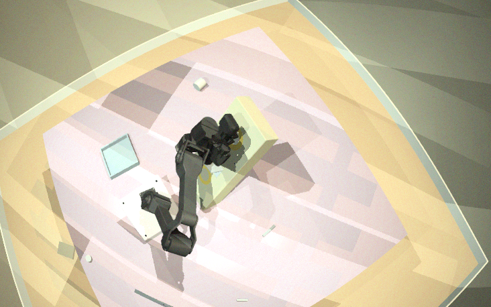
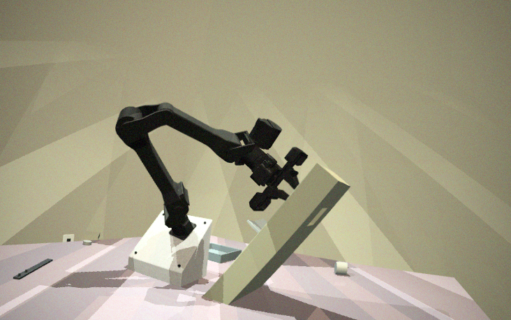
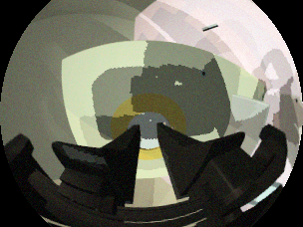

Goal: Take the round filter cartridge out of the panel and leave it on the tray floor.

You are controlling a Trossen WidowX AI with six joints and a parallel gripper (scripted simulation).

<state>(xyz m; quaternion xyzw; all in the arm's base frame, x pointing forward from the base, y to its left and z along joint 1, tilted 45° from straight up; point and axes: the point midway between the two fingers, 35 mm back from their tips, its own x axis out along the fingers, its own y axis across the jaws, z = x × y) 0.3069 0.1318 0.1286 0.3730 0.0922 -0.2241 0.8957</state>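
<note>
My gripper tip is 80 mm above the pale green panel and 40 mm past it. Also, from my gripper tip: blue tray (420 mm behind, 280 mm to the left, 250 mm below); then white round cartridge (10 mm below, 10 mm ahead); then grey bar (280 mm to the right, 250 mm below, 10 mm behind).
</note>
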